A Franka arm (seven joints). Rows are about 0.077 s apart.
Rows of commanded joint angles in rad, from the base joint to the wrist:
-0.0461, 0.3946, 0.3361, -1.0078, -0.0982, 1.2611, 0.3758
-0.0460, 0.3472, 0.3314, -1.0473, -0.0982, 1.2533, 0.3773
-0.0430, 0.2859, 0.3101, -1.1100, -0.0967, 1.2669, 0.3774
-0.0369, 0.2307, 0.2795, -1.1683, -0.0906, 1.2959, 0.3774
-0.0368, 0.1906, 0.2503, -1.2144, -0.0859, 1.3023, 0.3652
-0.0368, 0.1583, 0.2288, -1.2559, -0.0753, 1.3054, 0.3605
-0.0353, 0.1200, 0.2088, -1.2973, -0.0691, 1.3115, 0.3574
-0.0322, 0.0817, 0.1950, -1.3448, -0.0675, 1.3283, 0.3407
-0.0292, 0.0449, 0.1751, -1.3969, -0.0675, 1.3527, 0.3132
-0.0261, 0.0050, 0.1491, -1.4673, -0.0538, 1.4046, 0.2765
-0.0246, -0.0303, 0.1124, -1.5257, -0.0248, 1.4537, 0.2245
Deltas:
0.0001, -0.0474, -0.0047, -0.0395, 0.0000, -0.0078, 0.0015
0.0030, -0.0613, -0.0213, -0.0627, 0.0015, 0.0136, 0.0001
0.0061, -0.0552, -0.0306, -0.0583, 0.0061, 0.0290, 0.0000
0.0001, -0.0401, -0.0292, -0.0461, 0.0047, 0.0064, -0.0122
0.0000, -0.0323, -0.0215, -0.0415, 0.0106, 0.0031, -0.0047
0.0015, -0.0383, -0.0200, -0.0414, 0.0062, 0.0061, -0.0031
0.0031, -0.0383, -0.0138, -0.0475, 0.0016, 0.0168, -0.0167
0.0030, -0.0368, -0.0199, -0.0521, 0.0000, 0.0244, -0.0275
0.0031, -0.0399, -0.0260, -0.0704, 0.0137, 0.0519, -0.0367
0.0015, -0.0353, -0.0367, -0.0584, 0.0290, 0.0491, -0.0520

